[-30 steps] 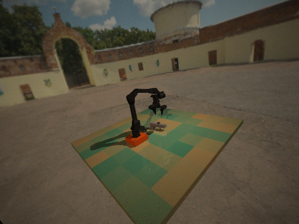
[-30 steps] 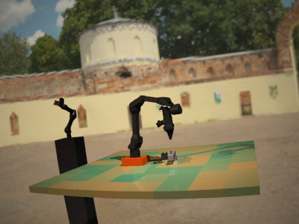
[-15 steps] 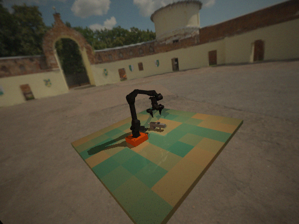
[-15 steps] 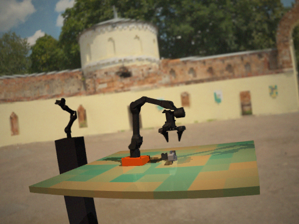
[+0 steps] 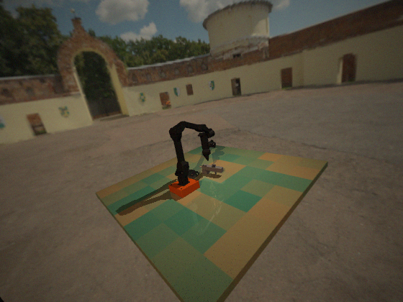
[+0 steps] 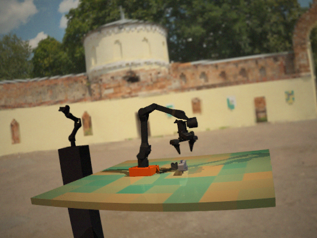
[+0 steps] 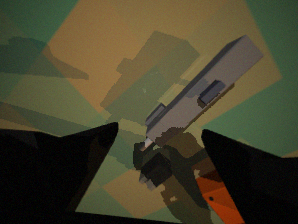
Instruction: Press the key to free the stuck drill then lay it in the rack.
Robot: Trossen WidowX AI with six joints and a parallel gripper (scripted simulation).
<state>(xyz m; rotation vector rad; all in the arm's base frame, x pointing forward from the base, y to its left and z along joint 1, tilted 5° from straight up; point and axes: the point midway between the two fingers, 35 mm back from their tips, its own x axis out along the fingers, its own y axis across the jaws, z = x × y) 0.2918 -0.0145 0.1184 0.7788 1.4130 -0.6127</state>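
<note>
Now: gripper tip 30 mm past the drill, 10 mm to the right of it and 70 mm above it. Also, from my gripper tip: drill rack (100 mm behind, 120 mm to the left, 100 mm below); drill sleeve (20 mm behind, 40 mm to the right, 80 mm below); key (20 mm behind, 70 mm to the right, 70 mm below).
</note>
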